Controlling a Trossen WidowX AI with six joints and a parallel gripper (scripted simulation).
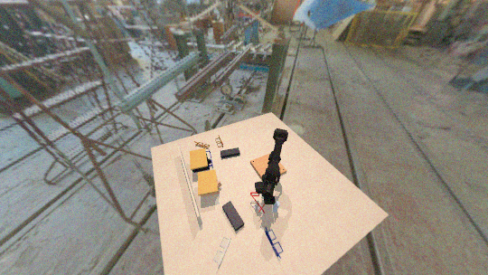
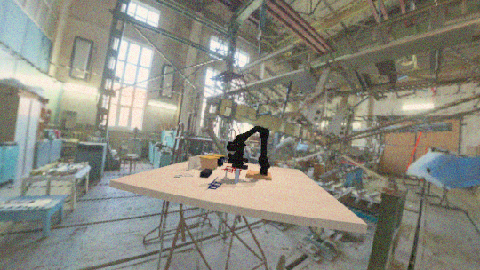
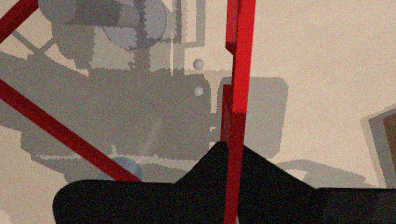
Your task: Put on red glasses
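My gripper tip is now 80 mm short of the post, 30 mm to the right of it and 30 mm above it. Round my gripper tip: long white bar: 440 mm ahead, 320 mm to the right; then pale blue piece: 20 mm behind, 90 mm to the left, 10 mm below.
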